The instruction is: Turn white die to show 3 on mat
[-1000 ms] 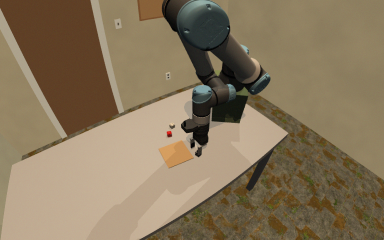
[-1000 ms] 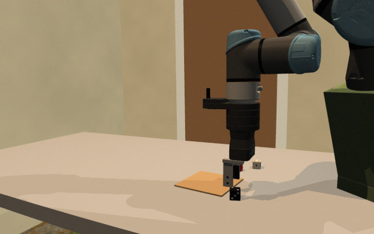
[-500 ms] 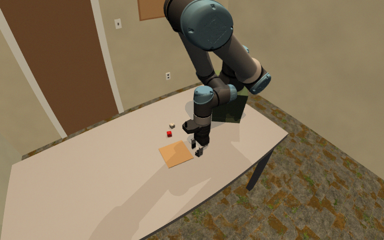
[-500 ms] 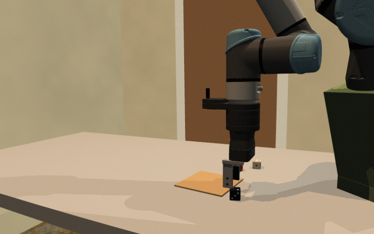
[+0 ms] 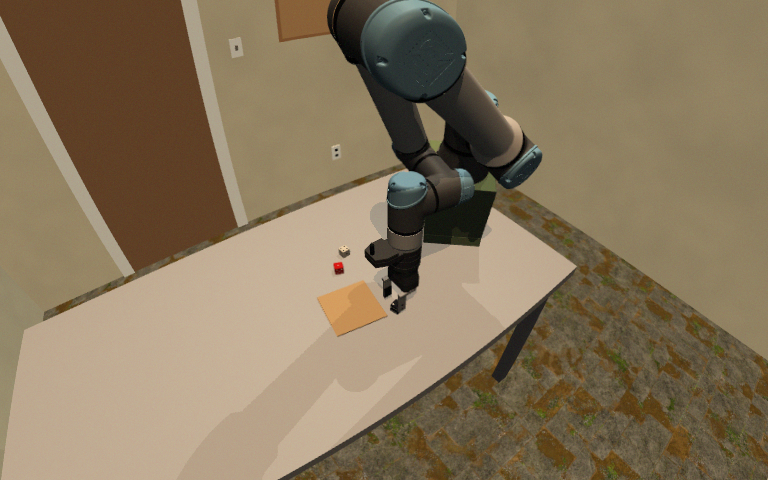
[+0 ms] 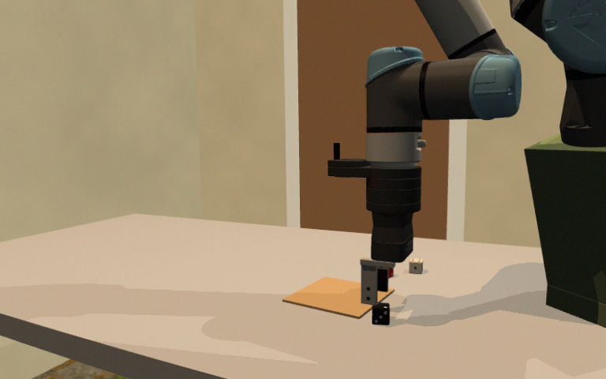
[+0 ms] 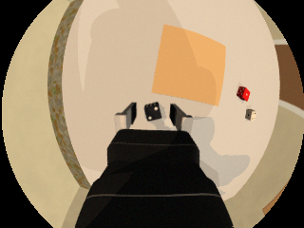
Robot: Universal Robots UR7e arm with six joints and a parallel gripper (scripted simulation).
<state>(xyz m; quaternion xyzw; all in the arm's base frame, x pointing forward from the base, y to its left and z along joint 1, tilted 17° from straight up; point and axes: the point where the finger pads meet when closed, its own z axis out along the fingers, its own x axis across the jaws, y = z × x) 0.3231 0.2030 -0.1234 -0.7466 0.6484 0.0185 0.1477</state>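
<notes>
My gripper is now 40 mm above the black die and 10 mm past it. The rest, counted from my hand: white die 260 mm to the right, 40 mm below, 30 mm ahead; then orange mat 90 mm ahead, 60 mm to the right, 50 mm below; then red die 200 mm to the right, 80 mm ahead, 40 mm below.
</notes>
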